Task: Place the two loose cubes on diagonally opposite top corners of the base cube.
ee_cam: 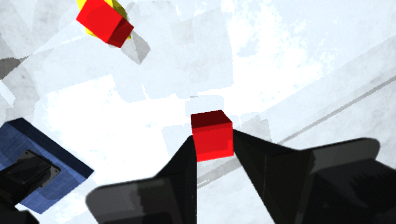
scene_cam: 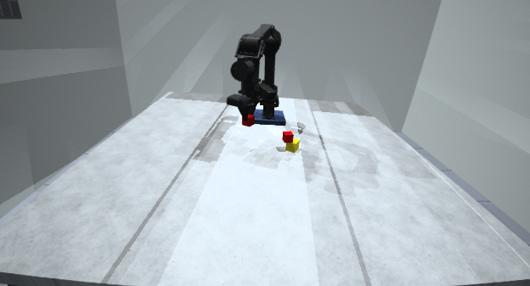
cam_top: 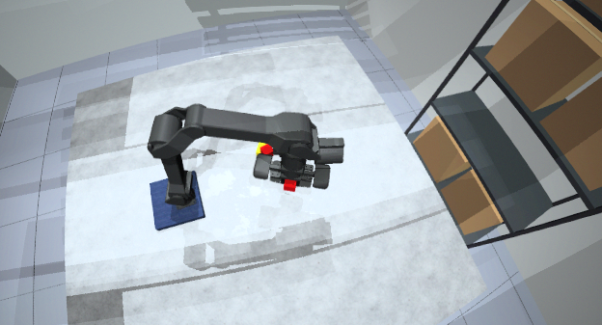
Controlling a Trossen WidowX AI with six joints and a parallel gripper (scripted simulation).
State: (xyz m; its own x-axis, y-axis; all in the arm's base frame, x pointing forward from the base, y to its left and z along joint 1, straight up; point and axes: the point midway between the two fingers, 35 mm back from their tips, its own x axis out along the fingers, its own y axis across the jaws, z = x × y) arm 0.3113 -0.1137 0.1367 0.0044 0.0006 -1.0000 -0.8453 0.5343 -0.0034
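The yellow base cube is 18 cm to the left of my gripper tip, 11 cm below it and 2 cm behind it.
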